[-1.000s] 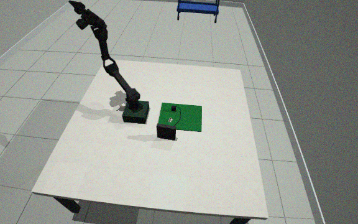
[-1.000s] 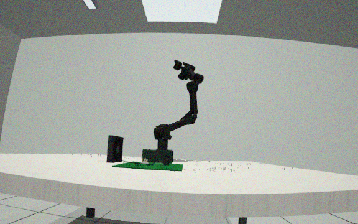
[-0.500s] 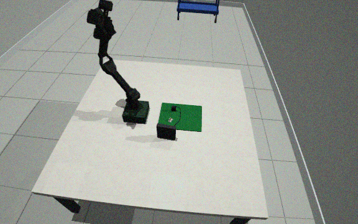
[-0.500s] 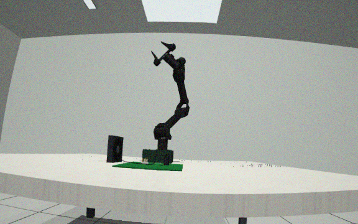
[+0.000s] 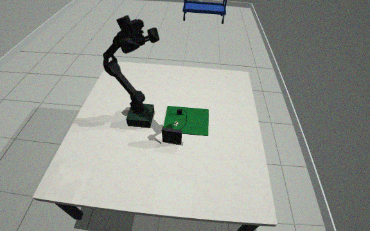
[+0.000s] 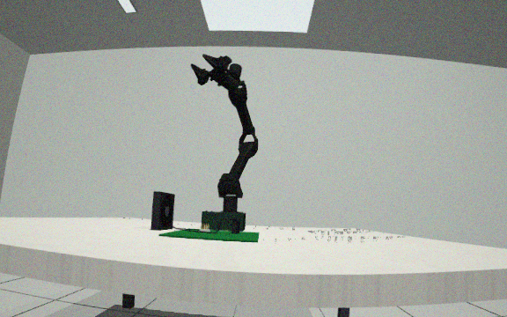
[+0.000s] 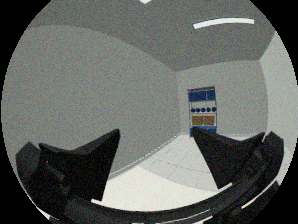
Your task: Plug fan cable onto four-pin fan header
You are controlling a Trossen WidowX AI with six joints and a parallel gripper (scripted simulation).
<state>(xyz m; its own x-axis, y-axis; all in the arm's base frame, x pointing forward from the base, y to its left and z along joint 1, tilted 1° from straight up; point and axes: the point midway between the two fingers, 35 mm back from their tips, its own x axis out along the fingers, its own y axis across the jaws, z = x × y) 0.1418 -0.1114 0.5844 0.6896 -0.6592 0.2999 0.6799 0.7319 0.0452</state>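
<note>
Now: gripper tip 640 mm above the small black plug, 210 mm to the right of it and 110 mm short of it. From my gripper tip the other things lie so: pale fan header 660 mm below, 110 mm to the left, 100 mm ahead; then green board 670 mm below, 170 mm to the left, 170 mm ahead; then black fan 600 mm below, 100 mm ahead, 20 mm to the right.
</note>
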